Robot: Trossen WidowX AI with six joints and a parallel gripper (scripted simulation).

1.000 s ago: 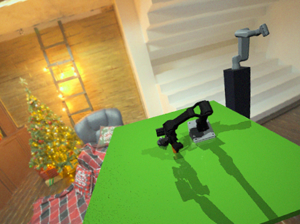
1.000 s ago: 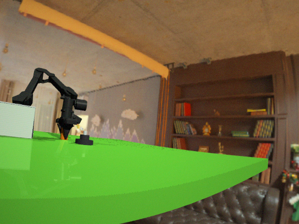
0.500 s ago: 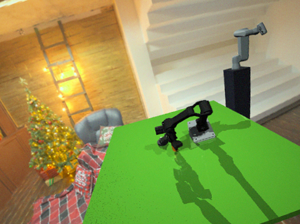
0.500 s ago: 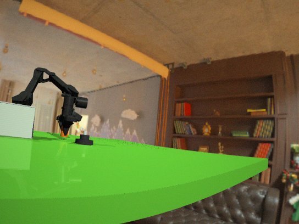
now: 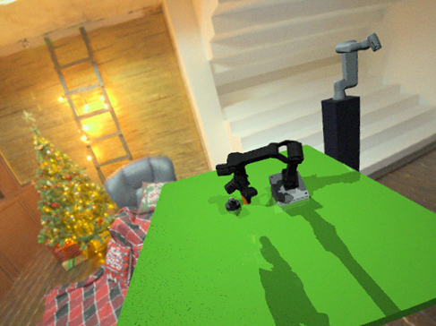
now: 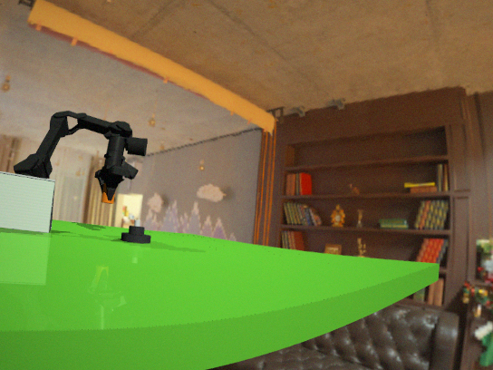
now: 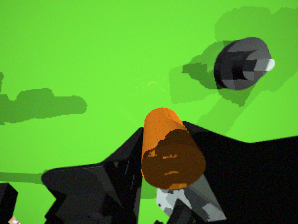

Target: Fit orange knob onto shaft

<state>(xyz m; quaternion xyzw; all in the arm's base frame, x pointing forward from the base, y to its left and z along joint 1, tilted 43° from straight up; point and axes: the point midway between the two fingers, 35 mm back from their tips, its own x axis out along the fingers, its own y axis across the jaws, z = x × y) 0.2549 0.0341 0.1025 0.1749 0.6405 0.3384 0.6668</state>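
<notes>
Now: gripper tip 3 cm below the orange knob. Round my gripper tip: dark round pedestal 14 cm to the right, 8 cm below, 8 cm ahead.
</notes>
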